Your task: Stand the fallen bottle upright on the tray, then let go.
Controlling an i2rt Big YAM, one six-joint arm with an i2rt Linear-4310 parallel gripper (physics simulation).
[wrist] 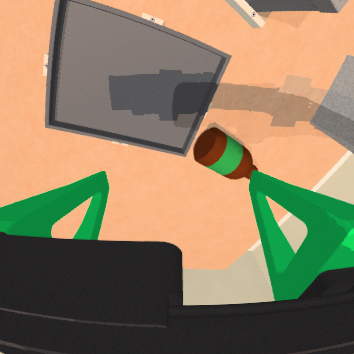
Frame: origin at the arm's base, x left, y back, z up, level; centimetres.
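Seen in the pictures: gripper, fingertip midpoint: (178, 178).
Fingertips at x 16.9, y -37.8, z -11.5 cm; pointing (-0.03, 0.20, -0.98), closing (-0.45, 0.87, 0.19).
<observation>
Pixels of each thing's top centre, then the offset from my fingertips to it. "spot": a spot on its surface instead.
- brown bottle, top centre: (238, 170) dz -17.4, dx +6.0, dy +20.2 cm
- grey tray, top centre: (133, 89) dz -22.2, dx +1.2, dy -2.3 cm
- dark grey object, surface spot: (300, 4) spot: dz -11.8, dx -16.9, dy +8.2 cm
- pale strip, surface spot: (246, 12) spot: dz -21.8, dx -15.8, dy +7.7 cm
A brown bottle (227, 156) with a green band lies on its side on the orange table, outside the tray, beside the tray's lower right corner. Its base faces the upper left and its neck points to the lower right, where the right fingertip partly overlaps it in the view. The grey tray (115, 138) lies at the upper left with raised dark edges; a shadow falls across its floor. My gripper (178, 178) is wide open, with its green fingers at the lower left and lower right and nothing between them. I cannot tell whether the right finger touches the neck.
A grey block (339, 102) stands at the right edge. Part of a dark grey object (300, 4) shows at the top right, with a pale strip (246, 12) beside it. Small white tabs (152, 19) sit along the tray's outer sides. The table's edge runs along the lower right.
</observation>
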